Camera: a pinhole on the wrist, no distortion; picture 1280 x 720 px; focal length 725.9 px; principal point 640.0 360.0 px. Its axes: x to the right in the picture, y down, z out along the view. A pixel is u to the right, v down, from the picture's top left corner.
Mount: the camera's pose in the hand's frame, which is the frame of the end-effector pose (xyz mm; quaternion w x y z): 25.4 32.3 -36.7 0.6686 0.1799 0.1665 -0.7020
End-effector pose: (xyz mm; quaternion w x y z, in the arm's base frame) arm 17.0 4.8 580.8 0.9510 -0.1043 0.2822 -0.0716
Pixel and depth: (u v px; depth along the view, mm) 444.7 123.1 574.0
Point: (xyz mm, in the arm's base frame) 164.5 32.0 1136.1
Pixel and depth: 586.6 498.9 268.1
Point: 183.7 -53.3 734.8
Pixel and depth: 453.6 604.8 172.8
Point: 158.1 -2.4 654.2
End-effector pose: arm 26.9 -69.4 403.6 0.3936 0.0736 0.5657 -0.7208
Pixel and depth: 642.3 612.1 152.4
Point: -18.1 -188.1 429.7
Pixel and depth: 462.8 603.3 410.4
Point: -4.5 -466.0 510.1
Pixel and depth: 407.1 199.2 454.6
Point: 197.1 -404.1 638.0
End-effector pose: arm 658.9 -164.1 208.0 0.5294 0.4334 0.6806 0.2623
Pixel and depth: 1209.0 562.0 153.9
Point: 648.2 -190.0 45.1
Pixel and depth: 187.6 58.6 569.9
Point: 1298.4 -371.7 192.6
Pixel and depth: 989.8 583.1 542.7
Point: 804.8 -278.9 -347.3
